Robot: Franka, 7 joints.
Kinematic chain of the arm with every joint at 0, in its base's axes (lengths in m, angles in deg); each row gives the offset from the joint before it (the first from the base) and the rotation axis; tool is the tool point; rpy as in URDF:
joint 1: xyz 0 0 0.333 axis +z
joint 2: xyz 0 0 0 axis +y
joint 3: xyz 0 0 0.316 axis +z
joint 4: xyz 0.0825 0 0 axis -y
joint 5: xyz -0.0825 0 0.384 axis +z
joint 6: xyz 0 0 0 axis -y
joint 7: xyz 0.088 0 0 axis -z
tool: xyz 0 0 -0.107 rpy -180 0 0
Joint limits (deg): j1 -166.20..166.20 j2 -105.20..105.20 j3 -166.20..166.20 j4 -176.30..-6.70 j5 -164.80..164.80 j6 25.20..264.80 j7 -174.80..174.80
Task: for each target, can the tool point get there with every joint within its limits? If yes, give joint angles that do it. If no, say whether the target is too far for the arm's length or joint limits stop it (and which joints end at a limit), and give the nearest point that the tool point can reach.
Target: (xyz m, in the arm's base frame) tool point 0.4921 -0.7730 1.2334
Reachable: no: too far | nearest point 0.3286 -0.5162 0.9343 | short by 0.427 m
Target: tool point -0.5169 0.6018 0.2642
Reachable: yes | joints 100.97 66.61 43.33 -67.93 -67.06 165.98 75.44
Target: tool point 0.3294 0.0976 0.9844
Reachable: yes | joints 72.94 -1.92 -59.85 -33.59 17.20 67.30 146.35
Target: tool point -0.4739 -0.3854 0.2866
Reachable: yes | joints -114.64 41.95 -17.06 -93.85 106.68 218.09 -145.45
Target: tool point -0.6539 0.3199 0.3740
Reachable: yes | joints -70.13 -63.68 -102.17 -73.49 119.39 184.73 -44.79
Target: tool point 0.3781 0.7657 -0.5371
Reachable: no: too far | nearest point 0.2731 0.5531 -0.2430 | short by 0.378 m
